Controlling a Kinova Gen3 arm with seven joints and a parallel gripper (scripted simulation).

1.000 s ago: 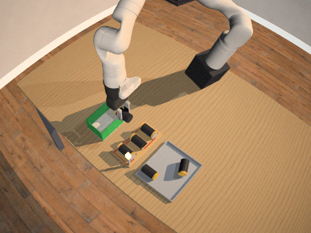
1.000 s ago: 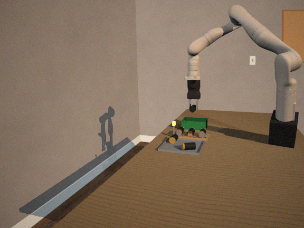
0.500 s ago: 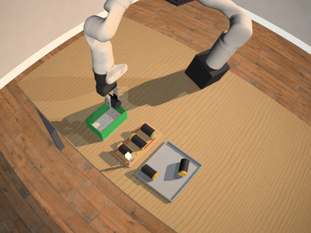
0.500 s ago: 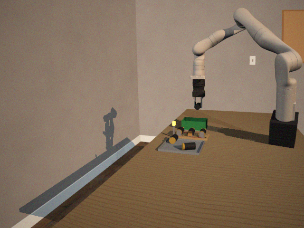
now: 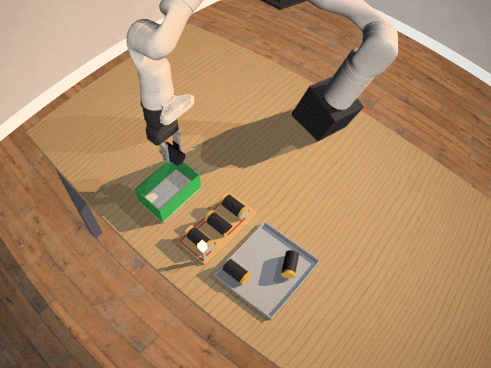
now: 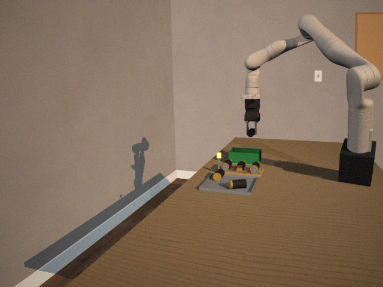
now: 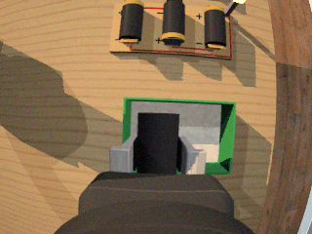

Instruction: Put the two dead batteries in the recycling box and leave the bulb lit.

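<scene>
Right now my hand is 30 mm short of the green recycling box and 140 mm above it. Round my hand: grey tray (20 mm behind, 340 mm to the left, 160 mm below).
</scene>
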